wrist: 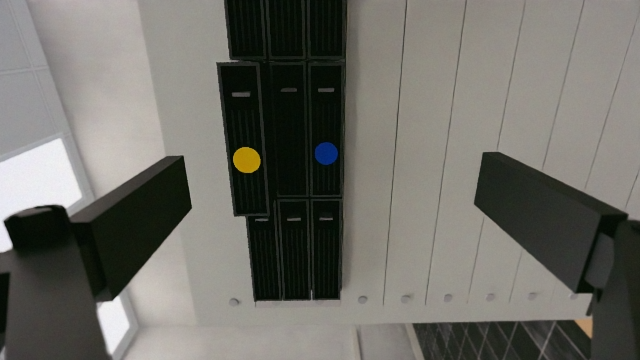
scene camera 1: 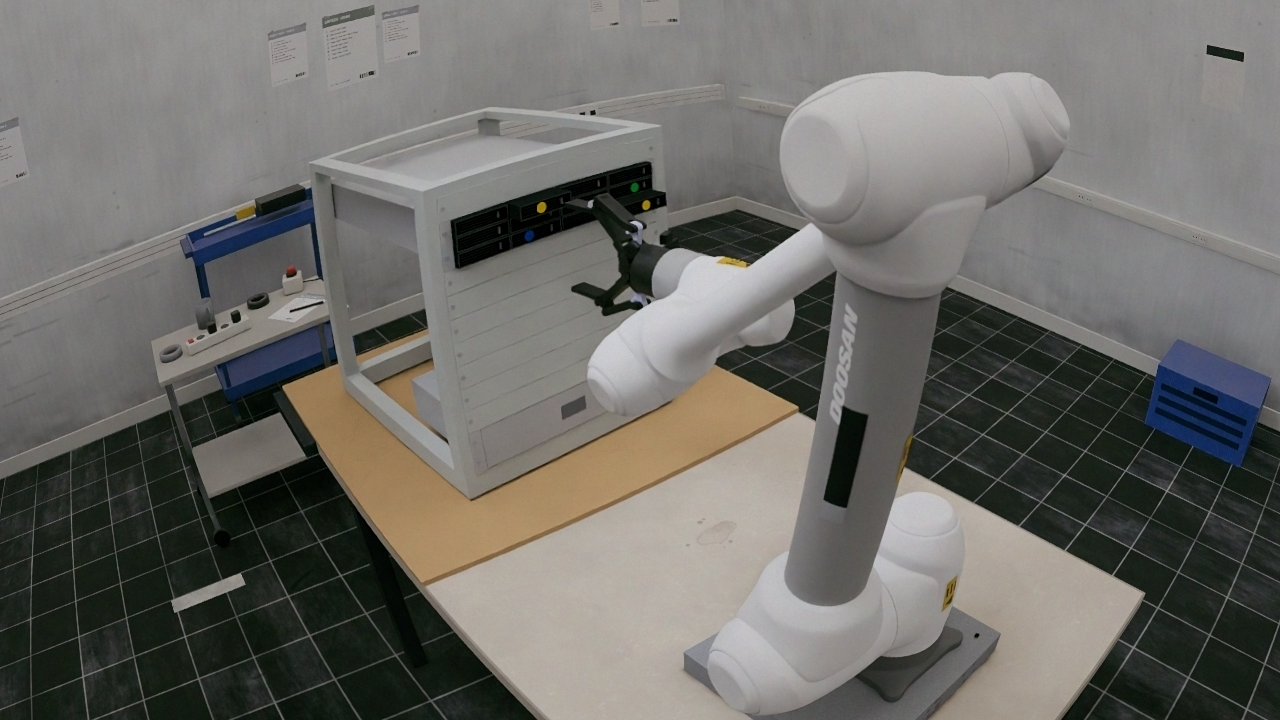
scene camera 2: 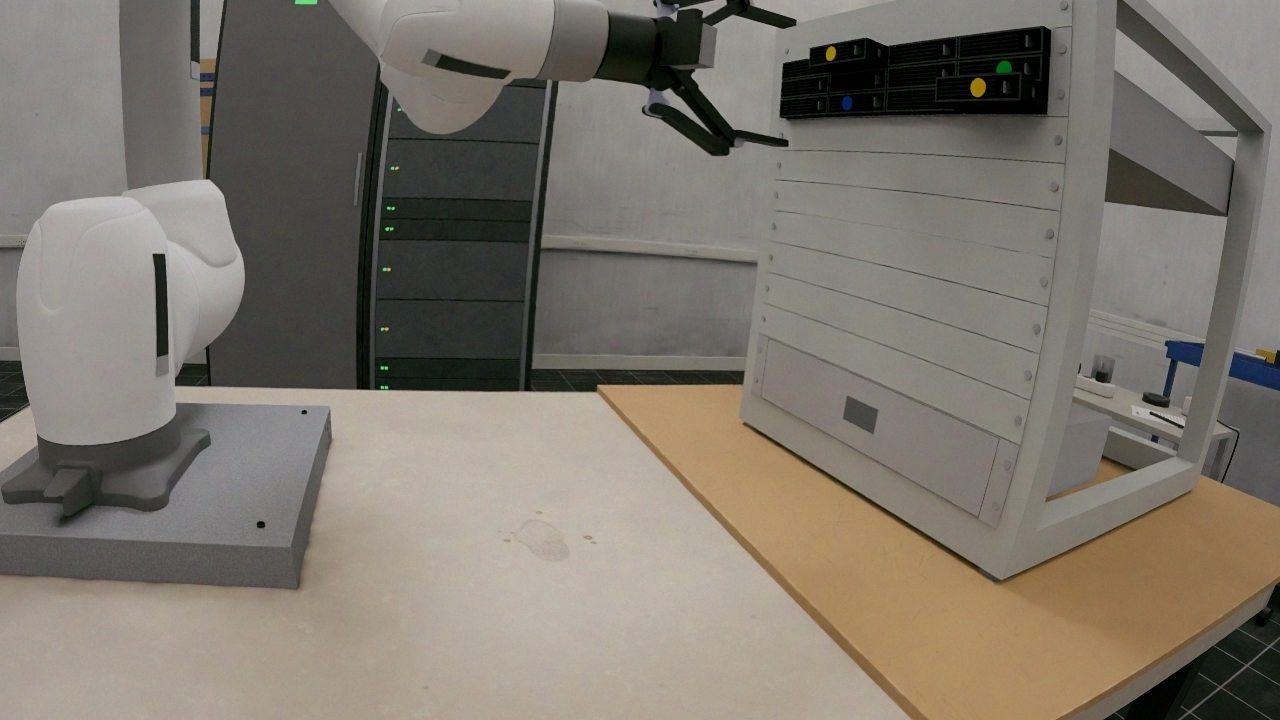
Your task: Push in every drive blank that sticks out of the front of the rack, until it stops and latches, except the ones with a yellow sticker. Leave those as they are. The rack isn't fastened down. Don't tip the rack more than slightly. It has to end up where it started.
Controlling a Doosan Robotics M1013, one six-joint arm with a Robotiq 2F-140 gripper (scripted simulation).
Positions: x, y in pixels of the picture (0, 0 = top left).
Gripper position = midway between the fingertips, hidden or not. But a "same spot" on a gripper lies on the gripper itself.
gripper: wrist 333, 180; scene camera 1; scene camera 2
white rack: wrist 424, 95; scene camera 1; scene camera 2
same spot on gripper: [scene camera 2: 724, 137] = [scene camera 1: 612, 299]
same spot on white rack: [scene camera 1: 511, 343] = [scene camera 2: 820, 249]
